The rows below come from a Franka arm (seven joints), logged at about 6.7 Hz.
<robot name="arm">
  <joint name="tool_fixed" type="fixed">
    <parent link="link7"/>
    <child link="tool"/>
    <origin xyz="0 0 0.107" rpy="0 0 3.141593"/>
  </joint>
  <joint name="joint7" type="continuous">
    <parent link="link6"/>
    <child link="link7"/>
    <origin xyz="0 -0.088 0" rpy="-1.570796 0 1.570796"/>
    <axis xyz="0 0 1"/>
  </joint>
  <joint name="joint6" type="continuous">
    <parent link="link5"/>
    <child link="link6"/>
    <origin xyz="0 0 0" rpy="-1.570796 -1.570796 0"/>
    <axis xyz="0 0 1"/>
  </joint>
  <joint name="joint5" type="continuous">
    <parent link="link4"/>
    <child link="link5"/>
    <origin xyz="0.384 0.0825 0" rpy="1.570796 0 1.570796"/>
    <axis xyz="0 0 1"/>
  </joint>
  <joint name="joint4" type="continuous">
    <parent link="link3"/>
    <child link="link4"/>
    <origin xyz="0 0.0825 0" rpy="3.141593 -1.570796 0"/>
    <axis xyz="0 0 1"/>
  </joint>
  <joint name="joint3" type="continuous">
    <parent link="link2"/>
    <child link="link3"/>
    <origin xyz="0.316 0 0" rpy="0 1.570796 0"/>
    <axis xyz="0 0 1"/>
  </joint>
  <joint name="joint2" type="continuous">
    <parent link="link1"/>
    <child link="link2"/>
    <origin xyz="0 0 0" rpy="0 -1.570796 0"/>
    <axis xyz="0 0 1"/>
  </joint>
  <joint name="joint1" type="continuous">
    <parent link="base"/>
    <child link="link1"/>
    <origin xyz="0 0 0.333" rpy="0 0 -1.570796"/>
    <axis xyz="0 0 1"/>
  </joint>
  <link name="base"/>
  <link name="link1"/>
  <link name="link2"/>
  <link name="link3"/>
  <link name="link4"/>
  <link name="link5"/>
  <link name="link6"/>
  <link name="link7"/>
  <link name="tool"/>
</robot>
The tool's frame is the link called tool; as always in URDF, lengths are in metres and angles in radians. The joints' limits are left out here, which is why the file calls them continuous.
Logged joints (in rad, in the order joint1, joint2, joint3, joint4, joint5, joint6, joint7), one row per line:
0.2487, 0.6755, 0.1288, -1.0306, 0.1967, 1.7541, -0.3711
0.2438, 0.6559, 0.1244, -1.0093, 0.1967, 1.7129, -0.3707
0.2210, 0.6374, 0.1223, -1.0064, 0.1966, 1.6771, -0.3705
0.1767, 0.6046, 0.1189, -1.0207, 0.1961, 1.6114, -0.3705
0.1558, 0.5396, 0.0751, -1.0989, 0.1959, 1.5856, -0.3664
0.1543, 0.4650, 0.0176, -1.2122, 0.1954, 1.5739, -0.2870
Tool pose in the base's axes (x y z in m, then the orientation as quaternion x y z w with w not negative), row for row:
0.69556, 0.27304, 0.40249, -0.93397, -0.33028, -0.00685, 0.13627
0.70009, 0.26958, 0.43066, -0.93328, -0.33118, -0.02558, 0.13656
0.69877, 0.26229, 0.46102, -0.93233, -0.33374, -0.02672, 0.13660
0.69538, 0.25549, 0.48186, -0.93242, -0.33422, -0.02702, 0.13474
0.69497, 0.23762, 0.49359, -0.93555, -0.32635, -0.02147, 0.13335
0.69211, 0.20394, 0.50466, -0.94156, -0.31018, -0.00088, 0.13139
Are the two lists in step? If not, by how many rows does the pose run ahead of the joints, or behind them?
The pose runs 2 rows behind the joints: the pose in row i belongs to the joints in row i - 2.
